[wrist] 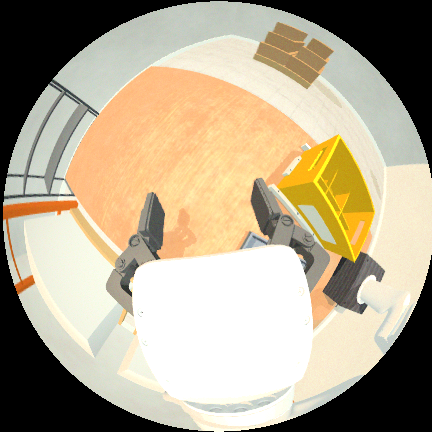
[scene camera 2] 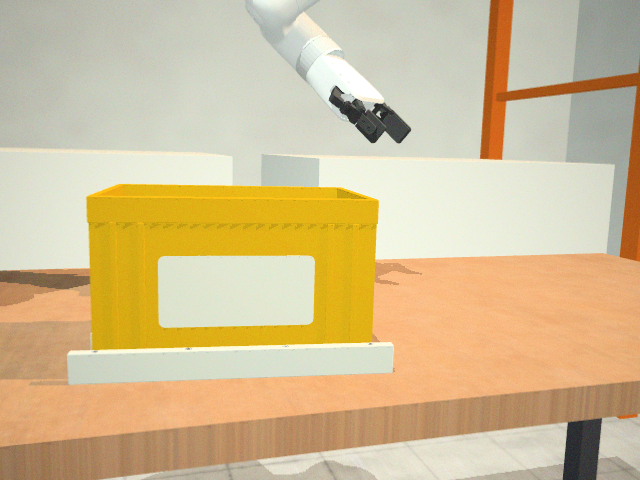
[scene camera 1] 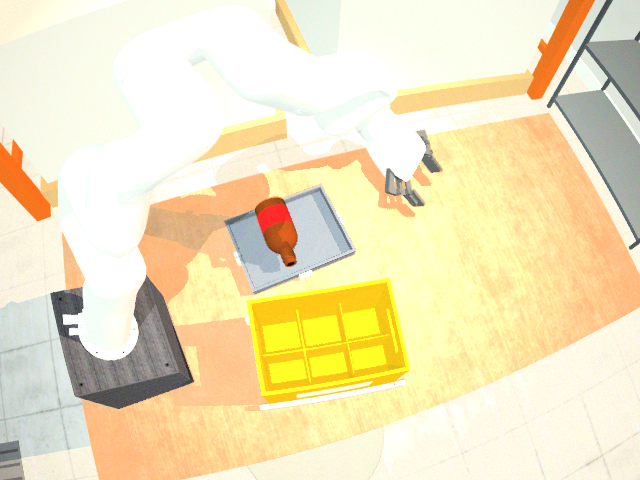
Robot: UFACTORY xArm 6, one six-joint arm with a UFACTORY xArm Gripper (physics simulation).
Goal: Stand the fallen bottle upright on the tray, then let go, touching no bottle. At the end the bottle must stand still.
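Pixels of known places: gripper, fingertip midpoint: [wrist: 205,194] [scene camera 2: 393,136] [scene camera 1: 428,187]; arm's base at its link origin: [wrist: 366,289] [scene camera 1: 108,330].
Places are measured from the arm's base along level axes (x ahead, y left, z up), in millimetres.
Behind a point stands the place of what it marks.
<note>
The brown bottle with a red label [scene camera 1: 277,223] @[x 381, y 212, z -106 mm] lies on its side on the grey tray [scene camera 1: 330,250] @[x 491, y 156, z -179 mm] [wrist: 254,242] @[x 511, y 153, z -180 mm] in scene camera 1. Its base end overlaps the tray's back rim and its neck points toward the yellow crate. The bottle does not show in scene camera 2 or the wrist view. My gripper [scene camera 1: 428,183] @[x 676, y 145, z 60 mm] [scene camera 2: 387,136] @[x 676, y 145, z 60 mm] [wrist: 205,194] @[x 676, y 145, z 60 mm] is open and empty. It hangs above the table to the right of the tray, apart from the bottle, with its fingers slanting downward.
The yellow crate [scene camera 1: 326,344] @[x 432, y -61, z -177 mm] [scene camera 2: 232,237] @[x 413, y -174, z -48 mm] [wrist: 316,195] @[x 529, y 6, z -28 mm], with six compartments, stands in front of the tray. A white strip [scene camera 1: 330,395] @[x 413, y -178, z -155 mm] [scene camera 2: 232,362] @[x 413, y -186, z -168 mm] runs along its front. The dark robot base block [scene camera 1: 173,335] @[x 107, y 9, z -135 mm] [wrist: 352,280] @[x 104, y 22, z -59 mm] is at the left. A grey shelf unit [scene camera 1: 580,56] stands beyond the table's right edge.
</note>
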